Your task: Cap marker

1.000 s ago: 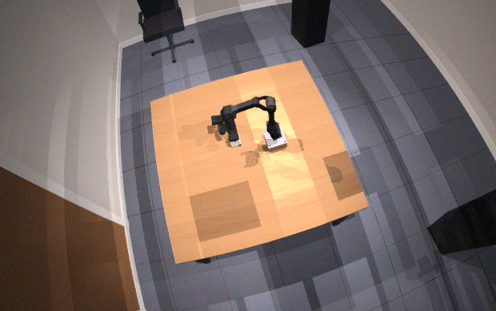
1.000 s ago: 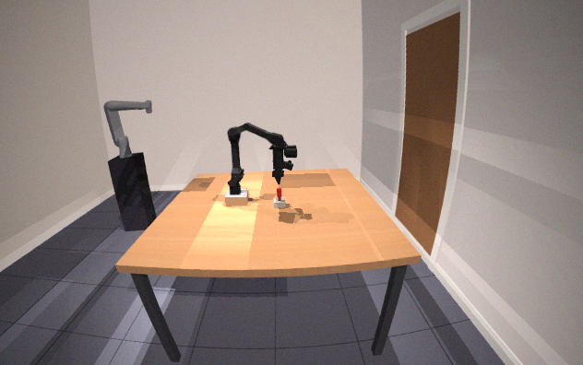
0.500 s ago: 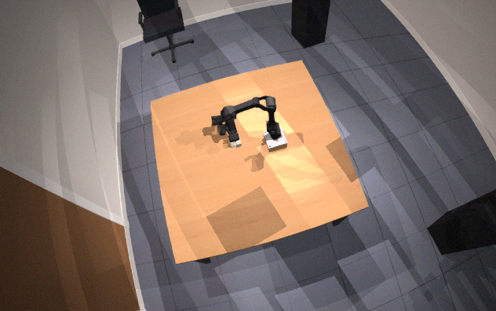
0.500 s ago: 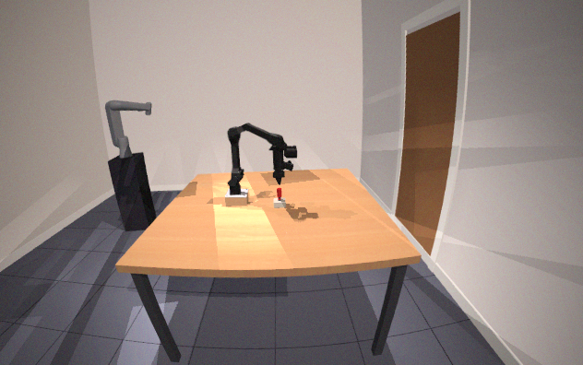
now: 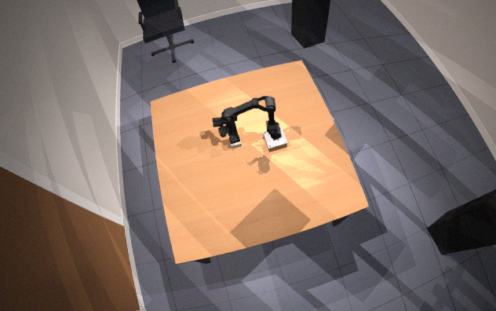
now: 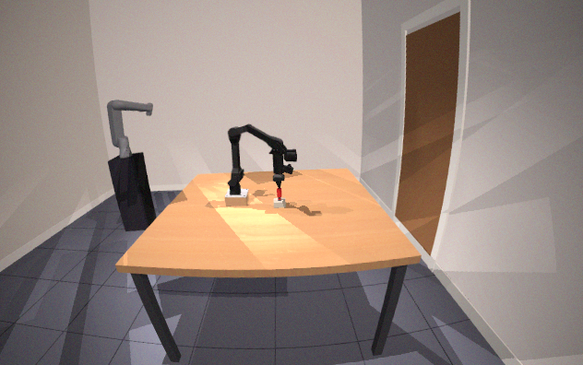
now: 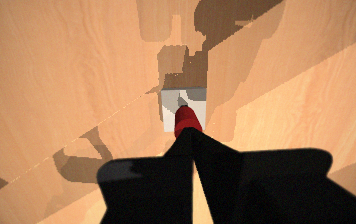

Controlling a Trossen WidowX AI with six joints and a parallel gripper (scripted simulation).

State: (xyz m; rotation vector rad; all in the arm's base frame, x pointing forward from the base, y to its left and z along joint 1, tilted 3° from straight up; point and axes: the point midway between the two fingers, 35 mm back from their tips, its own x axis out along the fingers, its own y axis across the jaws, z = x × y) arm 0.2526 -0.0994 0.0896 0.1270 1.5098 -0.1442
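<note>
Right now my gripper tip is 9 cm above the holder block. The rest, counted from my gripper tip: red cap: 3 cm below.
</note>
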